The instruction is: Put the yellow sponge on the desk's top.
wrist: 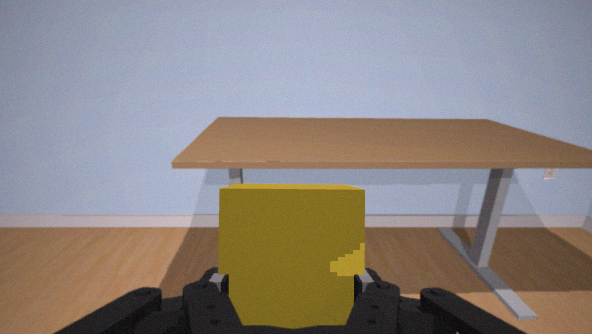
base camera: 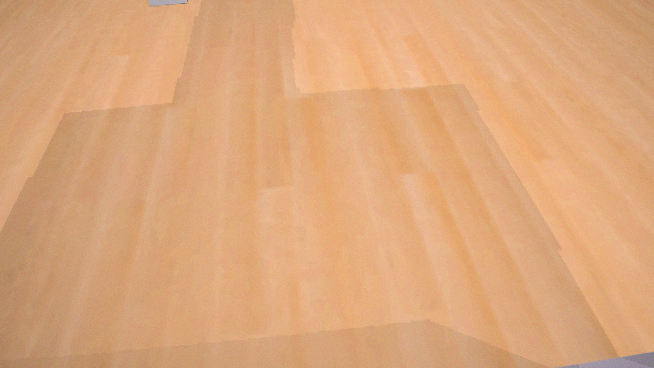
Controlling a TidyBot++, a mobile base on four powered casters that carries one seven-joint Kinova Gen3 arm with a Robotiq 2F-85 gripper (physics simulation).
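Frame: origin at the arm's base, x down, y back, z left, level; centimetres.
Where they show: gripper, fingertip midpoint: (wrist: pixel 291 276).
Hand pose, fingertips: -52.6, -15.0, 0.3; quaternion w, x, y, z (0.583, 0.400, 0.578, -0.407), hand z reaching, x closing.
Observation:
Each offset is from my fingertips to the top centre of the thing, as dx, dy, dz. "*": to the spot under its first point. Level surfaces: height alone.
The yellow sponge @(-5.5, +0.6, +0.0) (wrist: pixel 292 235) stands between the two fingertips of my gripper (wrist: pixel 291 276) in the wrist view, low in the middle. My gripper is shut on it, with a fingertip against each side. The desk @(dx +20.2) (wrist: pixel 360 142) is ahead and beyond the sponge, its brown top seen from slightly above. The desk's near edge runs across the view above the sponge's upper edge. The sponge is held in front of the desk, apart from its top. The sponge and gripper do not show in the base camera view.
The desk's grey right leg @(* +62.0, -116.9, -97.3) (wrist: pixel 491 220) stands on a long foot on the wood floor @(dx +92.2) (base camera: pixel 325 225) (wrist: pixel 100 260). A blue wall (wrist: pixel 300 60) rises behind the desk. A small piece of a grey foot @(* +91.6, -80.5, +23.9) (base camera: pixel 168 2) shows at the base view's top edge. Shadows lie across the floor.

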